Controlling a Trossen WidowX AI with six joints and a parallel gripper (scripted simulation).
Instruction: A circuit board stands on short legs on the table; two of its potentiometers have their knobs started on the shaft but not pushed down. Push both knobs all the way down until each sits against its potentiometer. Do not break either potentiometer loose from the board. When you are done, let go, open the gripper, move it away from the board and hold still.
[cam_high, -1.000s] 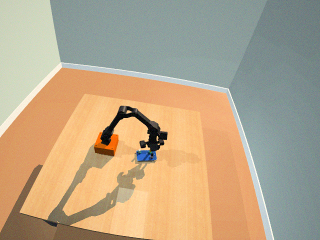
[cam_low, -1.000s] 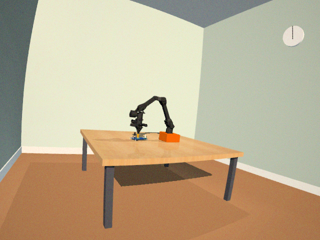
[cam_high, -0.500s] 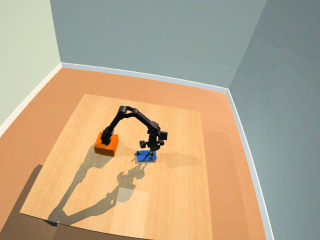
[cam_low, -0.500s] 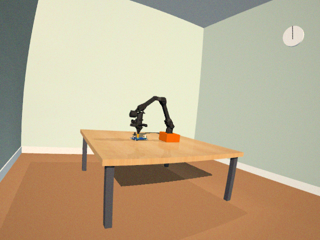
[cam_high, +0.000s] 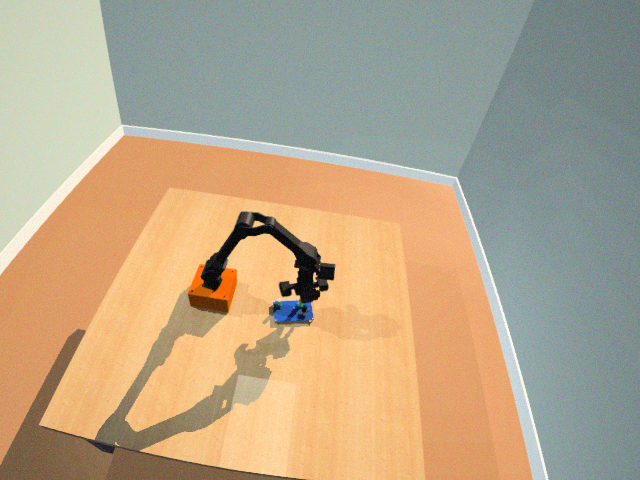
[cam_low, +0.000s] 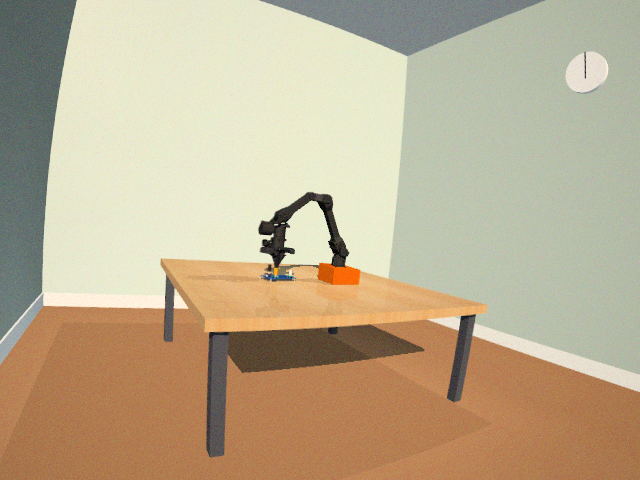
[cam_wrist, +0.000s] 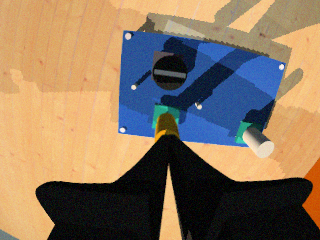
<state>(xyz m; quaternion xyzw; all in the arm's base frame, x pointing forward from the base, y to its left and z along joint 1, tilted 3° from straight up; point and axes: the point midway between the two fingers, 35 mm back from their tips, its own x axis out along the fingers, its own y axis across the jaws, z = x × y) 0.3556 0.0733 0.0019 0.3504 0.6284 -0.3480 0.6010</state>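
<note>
My gripper tip is 20 mm short of the black knob and 40 mm to the left of it. The rest, counted from my gripper tip: orange knob (20 mm below).
</note>
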